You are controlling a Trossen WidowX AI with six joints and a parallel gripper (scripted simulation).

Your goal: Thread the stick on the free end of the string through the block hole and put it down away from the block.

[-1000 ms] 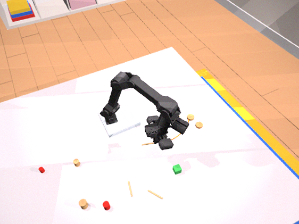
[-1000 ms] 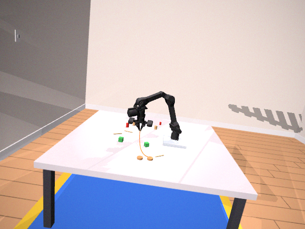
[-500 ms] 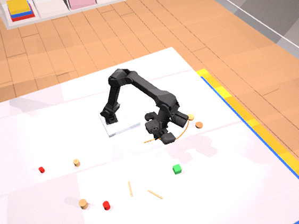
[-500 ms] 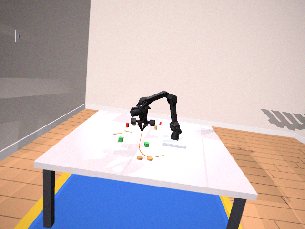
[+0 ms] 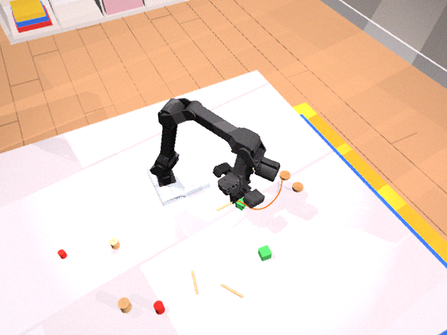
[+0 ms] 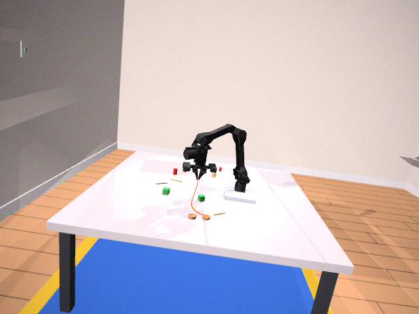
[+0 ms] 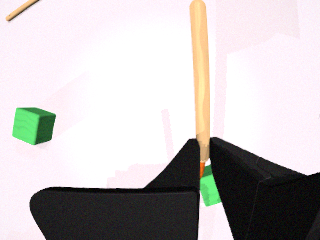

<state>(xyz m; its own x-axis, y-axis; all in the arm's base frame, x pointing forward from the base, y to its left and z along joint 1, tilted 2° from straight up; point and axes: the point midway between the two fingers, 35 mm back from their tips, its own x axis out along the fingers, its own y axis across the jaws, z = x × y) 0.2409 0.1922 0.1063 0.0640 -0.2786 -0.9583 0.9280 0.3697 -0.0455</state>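
The green block is 90 mm below my gripper tip, 50 mm to the left of it and 40 mm behind it.
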